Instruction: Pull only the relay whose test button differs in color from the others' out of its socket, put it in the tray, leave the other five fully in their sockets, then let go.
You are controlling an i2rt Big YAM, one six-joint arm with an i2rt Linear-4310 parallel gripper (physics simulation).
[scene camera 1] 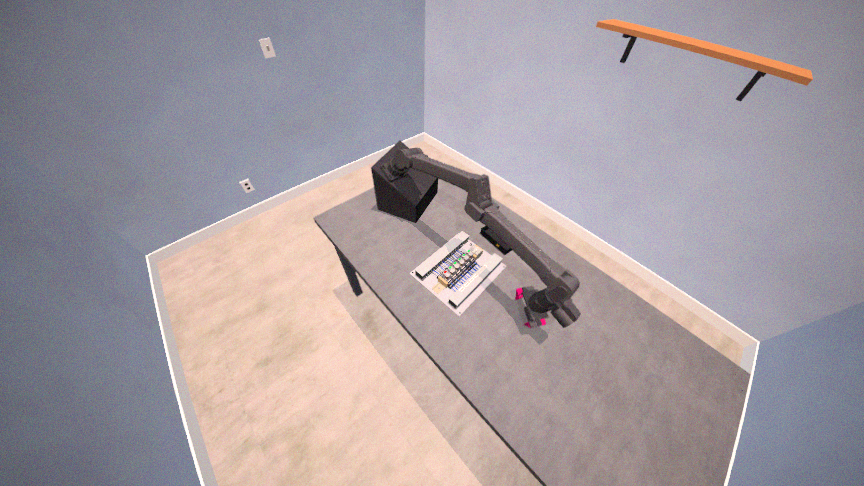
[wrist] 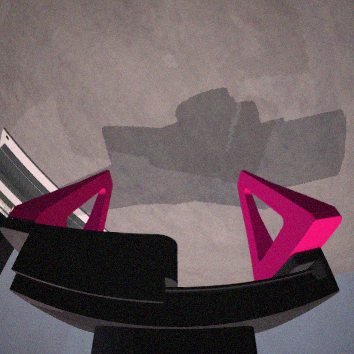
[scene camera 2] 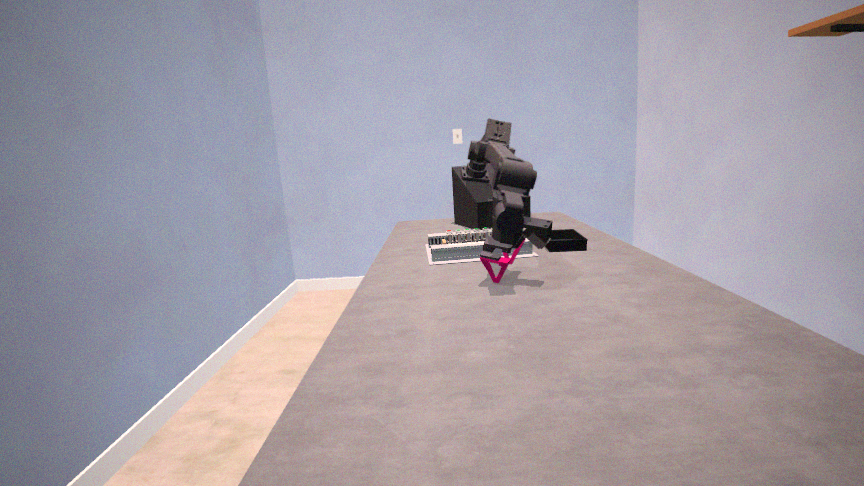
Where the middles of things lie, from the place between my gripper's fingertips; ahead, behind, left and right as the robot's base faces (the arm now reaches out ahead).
Labels:
Now: hand 290 mm past the white panel (scene camera 1: 429, 282), 40 mm to the left of it and 10 mm above it.

